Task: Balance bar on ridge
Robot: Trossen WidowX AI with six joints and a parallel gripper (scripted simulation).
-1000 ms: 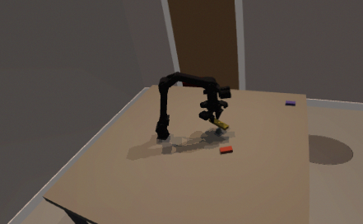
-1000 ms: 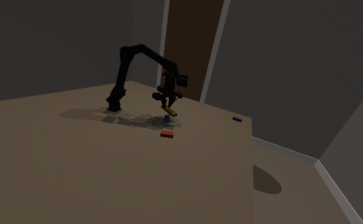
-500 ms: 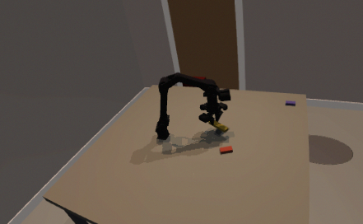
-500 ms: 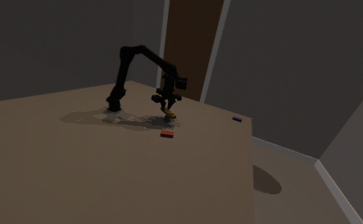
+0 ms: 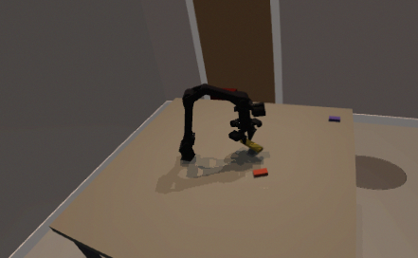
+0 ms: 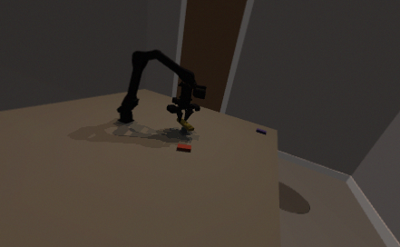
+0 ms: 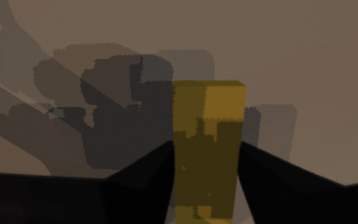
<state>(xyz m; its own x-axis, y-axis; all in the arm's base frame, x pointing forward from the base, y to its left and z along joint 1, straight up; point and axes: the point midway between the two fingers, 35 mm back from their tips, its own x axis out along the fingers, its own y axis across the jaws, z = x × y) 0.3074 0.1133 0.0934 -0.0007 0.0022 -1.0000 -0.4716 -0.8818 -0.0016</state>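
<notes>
Right now my gripper tip is 3 cm short of the yellow bar and 1 cm to the left of it. Also, from my gripper tip: red block (15 cm to the right, 11 cm ahead, 5 cm below); then small purple block (43 cm ahead, 39 cm to the left, 5 cm below).
</notes>
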